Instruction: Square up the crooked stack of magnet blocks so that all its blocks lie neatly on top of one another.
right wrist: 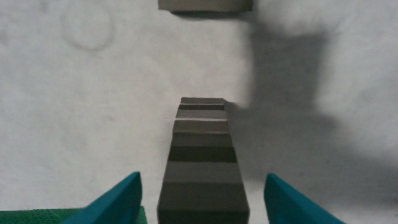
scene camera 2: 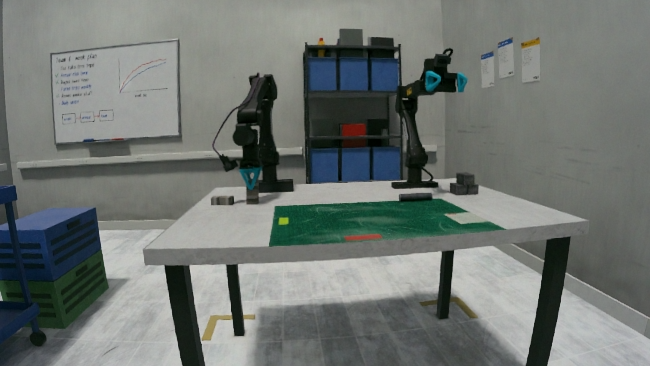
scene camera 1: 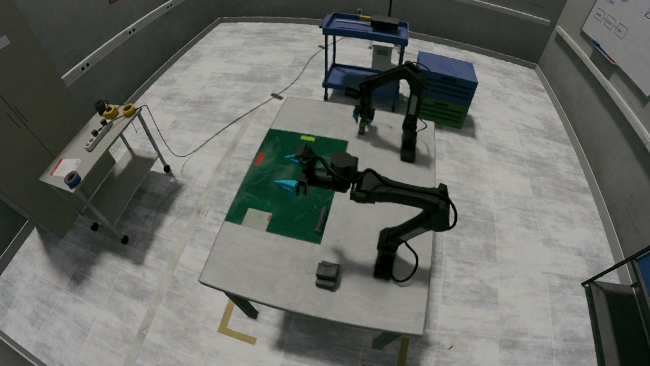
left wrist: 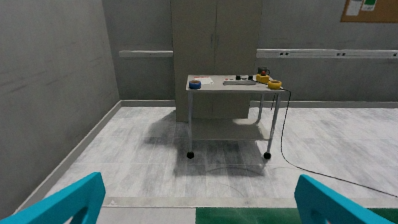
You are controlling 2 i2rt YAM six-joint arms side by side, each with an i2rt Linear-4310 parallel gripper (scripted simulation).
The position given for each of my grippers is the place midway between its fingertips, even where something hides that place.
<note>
I see my left gripper (scene camera 2: 453, 79), my right gripper (right wrist: 203, 182) and a green mat (scene camera 2: 312, 224).
The green mat shows as well in scene camera 1 (scene camera 1: 259, 204). My left gripper also shows in the left wrist view (left wrist: 199, 182).
</note>
